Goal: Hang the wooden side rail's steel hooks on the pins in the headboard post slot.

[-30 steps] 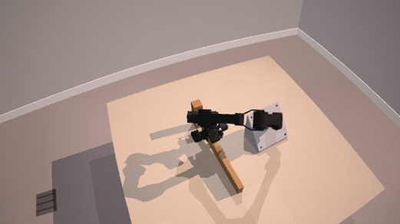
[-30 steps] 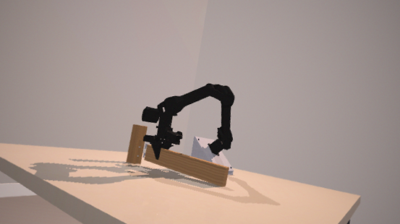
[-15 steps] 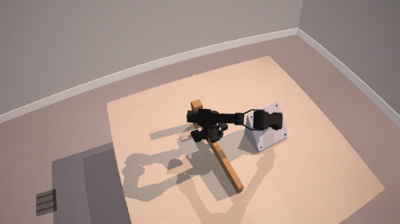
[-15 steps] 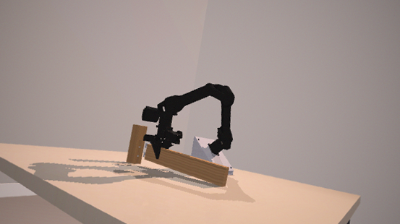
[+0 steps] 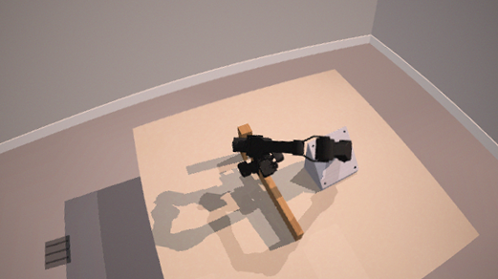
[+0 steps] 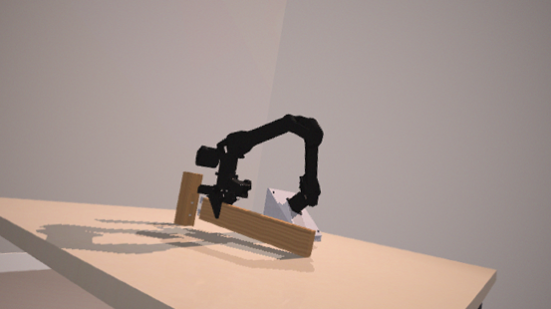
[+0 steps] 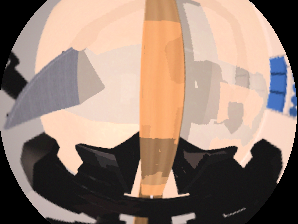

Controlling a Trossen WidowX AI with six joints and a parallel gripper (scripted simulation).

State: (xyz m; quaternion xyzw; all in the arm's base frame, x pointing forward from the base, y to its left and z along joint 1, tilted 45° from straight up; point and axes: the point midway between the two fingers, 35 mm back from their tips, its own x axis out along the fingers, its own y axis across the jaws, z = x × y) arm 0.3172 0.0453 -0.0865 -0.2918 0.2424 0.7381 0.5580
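The headboard post is 3 cm ahead of my gripper tip, 15 cm to the right of it and 4 cm above it.
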